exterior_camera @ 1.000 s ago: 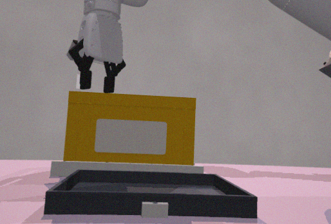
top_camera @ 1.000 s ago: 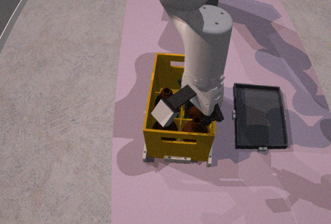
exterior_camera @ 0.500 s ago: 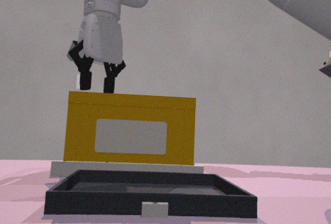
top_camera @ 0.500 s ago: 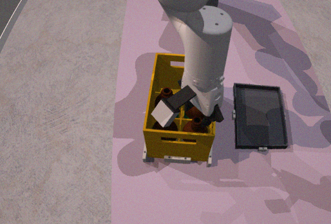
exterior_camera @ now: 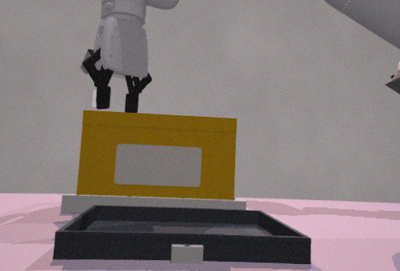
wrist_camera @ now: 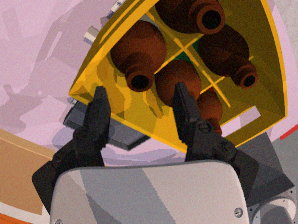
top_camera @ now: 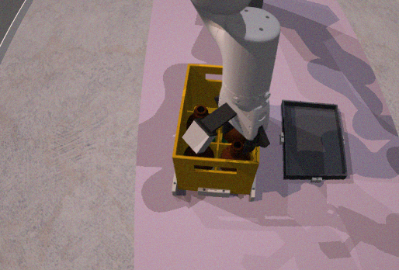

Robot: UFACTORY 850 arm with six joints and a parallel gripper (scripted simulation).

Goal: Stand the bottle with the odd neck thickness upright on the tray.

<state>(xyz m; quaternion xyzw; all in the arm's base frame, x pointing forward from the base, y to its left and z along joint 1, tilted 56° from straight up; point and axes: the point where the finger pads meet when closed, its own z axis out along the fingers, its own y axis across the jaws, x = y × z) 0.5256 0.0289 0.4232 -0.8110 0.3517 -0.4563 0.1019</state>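
The yellow crate is 12 cm below my hand, 9 cm behind it and 3 cm to the right of it. The rest, counted from my hand: tray: 25 cm to the left, 19 cm below, 8 cm behind; bottle: 17 cm behind, 11 cm below, 3 cm to the left.
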